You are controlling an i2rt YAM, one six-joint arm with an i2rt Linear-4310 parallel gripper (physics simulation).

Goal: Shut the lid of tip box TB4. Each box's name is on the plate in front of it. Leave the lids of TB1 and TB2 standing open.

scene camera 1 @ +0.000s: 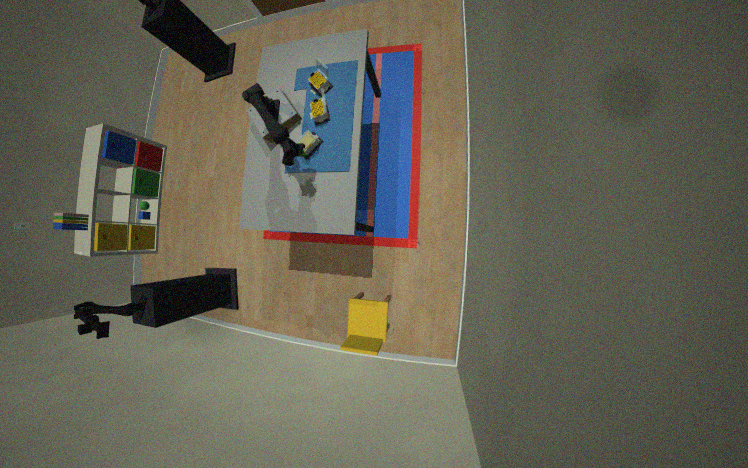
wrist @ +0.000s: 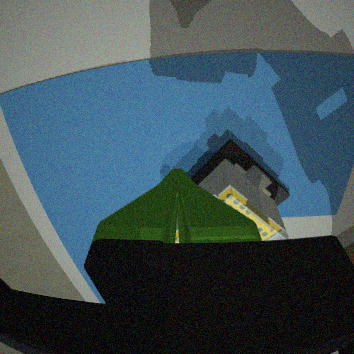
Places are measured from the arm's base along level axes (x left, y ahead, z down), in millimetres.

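Where they show: gripper, fingertip midpoint: (scene camera 1: 304, 155) (wrist: 176, 177); arm's base, link origin: (scene camera 1: 273, 113).
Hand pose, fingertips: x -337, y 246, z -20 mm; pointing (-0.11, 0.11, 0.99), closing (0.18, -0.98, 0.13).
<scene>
Things, the pixels of their centre, and the offset from my fingertips. Level surfaces: height alone.
- middle box, body centre: (scene camera 1: 316, 107) dy +54, dx +329, dz +42 mm
- far box, body centre: (scene camera 1: 316, 79) dy +49, dx +539, dz +42 mm
- blue mat, surface height: dz +107 mm
- grey table, surface height: dz +110 mm
Three tip boxes stand on the blue mat. The box nearest the gripper (scene camera 1: 310, 142) (wrist: 230, 175) has a paler yellow top in the scene view, as if its clear lid lies over the rack; whether it is fully shut is not clear. The middle box (scene camera 1: 318, 110) and the far box (scene camera 1: 318, 81) show bright yellow racks; a pale lid stands up at the far box. The name plates are too small to read. My gripper (scene camera 1: 301, 152) (wrist: 176, 177) is shut and empty, its green fingertips over or against the nearest box's edge. The fingers hide part of that box in the wrist view.
The blue mat (scene camera 1: 337, 149) (wrist: 110, 115) lies on the grey table (scene camera 1: 330, 206). The arm's base plate (scene camera 1: 287, 110) is left of the boxes. A shelf unit (scene camera 1: 82, 182) stands left of the table, and a yellow chair (scene camera 1: 367, 320) stands beyond its lower end.
</scene>
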